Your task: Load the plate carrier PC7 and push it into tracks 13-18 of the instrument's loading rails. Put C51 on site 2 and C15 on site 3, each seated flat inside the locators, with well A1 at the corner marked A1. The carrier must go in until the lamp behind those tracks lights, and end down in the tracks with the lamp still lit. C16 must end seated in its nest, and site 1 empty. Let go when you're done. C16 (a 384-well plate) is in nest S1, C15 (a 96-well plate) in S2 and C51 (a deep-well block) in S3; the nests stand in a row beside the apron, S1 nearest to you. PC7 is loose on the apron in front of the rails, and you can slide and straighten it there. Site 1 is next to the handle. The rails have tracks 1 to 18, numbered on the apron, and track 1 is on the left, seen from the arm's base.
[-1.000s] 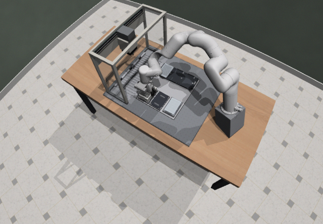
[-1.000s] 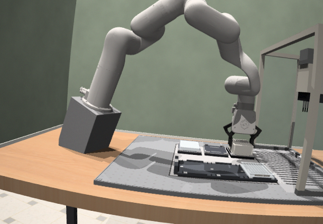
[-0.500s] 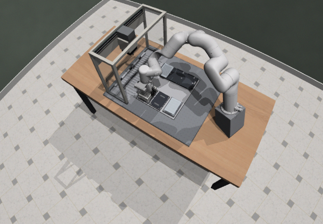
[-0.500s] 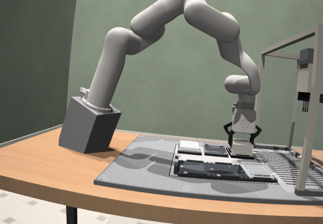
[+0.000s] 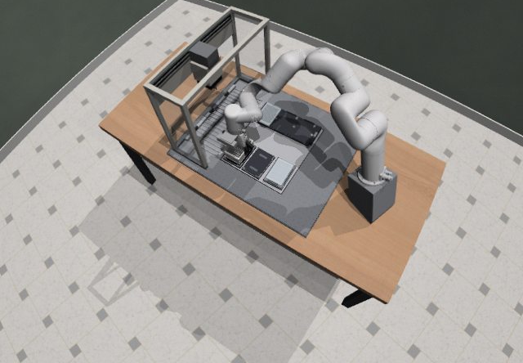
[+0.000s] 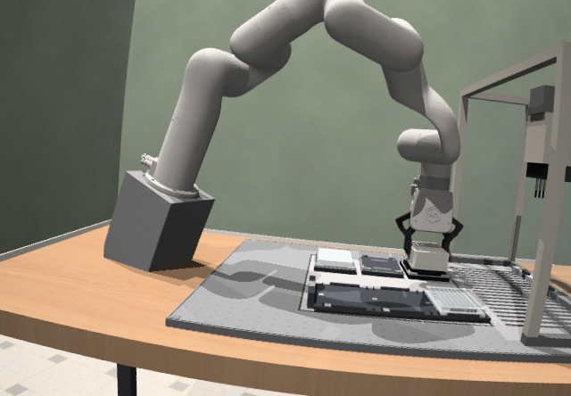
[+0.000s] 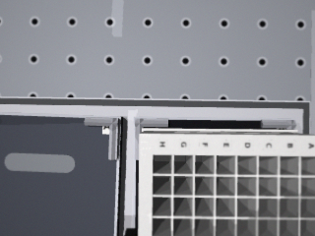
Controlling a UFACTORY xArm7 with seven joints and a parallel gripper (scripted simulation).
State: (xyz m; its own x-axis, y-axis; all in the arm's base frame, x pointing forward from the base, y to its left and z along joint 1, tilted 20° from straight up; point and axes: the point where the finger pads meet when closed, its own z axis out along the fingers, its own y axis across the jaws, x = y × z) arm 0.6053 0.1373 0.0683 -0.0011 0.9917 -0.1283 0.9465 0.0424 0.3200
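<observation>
Right now the nest s3 is 5 cm below my hand. The rest, counted from my hand: nest S2 (11 cm behind, 5 cm below); 384-well plate C16 (22 cm behind, 4 cm below); deep-well block C51 (1 cm below).
</observation>
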